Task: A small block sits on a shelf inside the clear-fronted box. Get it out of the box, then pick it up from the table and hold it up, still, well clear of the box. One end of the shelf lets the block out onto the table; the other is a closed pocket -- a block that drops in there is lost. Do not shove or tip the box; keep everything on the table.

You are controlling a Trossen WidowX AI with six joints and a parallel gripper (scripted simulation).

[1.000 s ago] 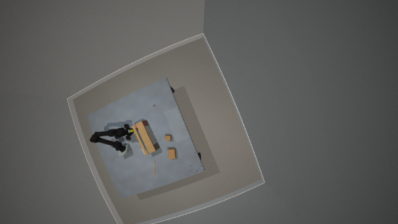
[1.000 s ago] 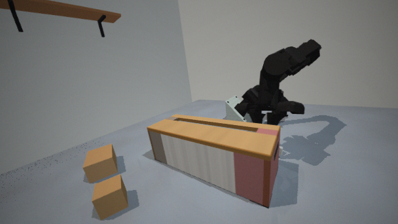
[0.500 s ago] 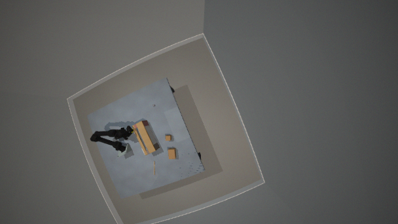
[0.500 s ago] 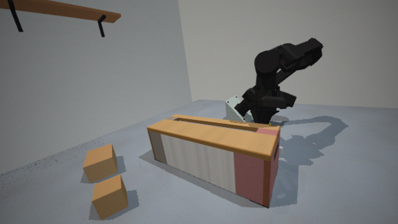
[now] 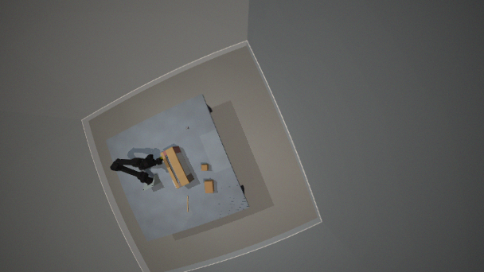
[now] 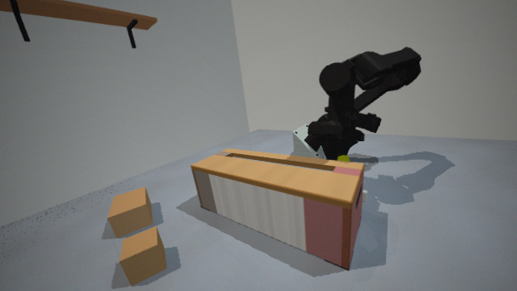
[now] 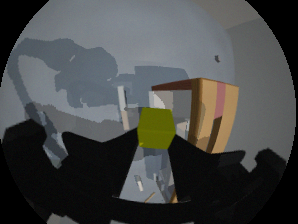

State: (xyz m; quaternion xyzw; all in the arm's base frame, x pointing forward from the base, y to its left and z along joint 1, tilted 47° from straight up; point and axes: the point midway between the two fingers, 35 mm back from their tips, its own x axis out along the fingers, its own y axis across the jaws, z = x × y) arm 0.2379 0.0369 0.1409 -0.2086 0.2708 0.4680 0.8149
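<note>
Now: the yellow block 1 cm to the left of my gripper tip and 1 cm above it. The rest, counted from my gripper tip: thin stick 53 cm to the right, 9 cm below, 6 cm behind; box 13 cm to the right, 6 cm ahead, 3 cm below.
</note>
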